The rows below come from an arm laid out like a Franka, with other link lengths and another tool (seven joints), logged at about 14 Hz.
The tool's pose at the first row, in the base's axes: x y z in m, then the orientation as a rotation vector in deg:
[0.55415, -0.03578, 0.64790, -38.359, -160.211, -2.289]
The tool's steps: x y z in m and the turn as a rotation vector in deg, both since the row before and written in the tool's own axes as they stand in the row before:
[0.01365, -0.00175, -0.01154, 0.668, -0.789, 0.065]
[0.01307, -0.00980, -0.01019, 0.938, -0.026, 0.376]
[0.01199, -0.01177, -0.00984, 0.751, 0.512, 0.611]
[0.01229, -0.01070, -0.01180, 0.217, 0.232, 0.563]
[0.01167, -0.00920, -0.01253, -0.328, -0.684, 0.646]
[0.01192, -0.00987, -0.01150, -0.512, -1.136, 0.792]
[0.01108, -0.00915, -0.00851, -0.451, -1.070, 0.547]
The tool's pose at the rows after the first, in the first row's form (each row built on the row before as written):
[0.54453, -0.03233, 0.66267, -38.451, -160.830, -1.082]
[0.53137, -0.03602, 0.67623, -38.766, -160.557, 0.313]
[0.51826, -0.04168, 0.68946, -39.351, -159.717, 1.302]
[0.50605, -0.04612, 0.70482, -40.042, -159.261, 1.633]
[0.49530, -0.04939, 0.72068, -41.144, -159.755, 1.550]
[0.48352, -0.05290, 0.73554, -42.585, -160.657, 1.403]
[0.47174, -0.05582, 0.74701, -43.666, -161.564, 1.271]

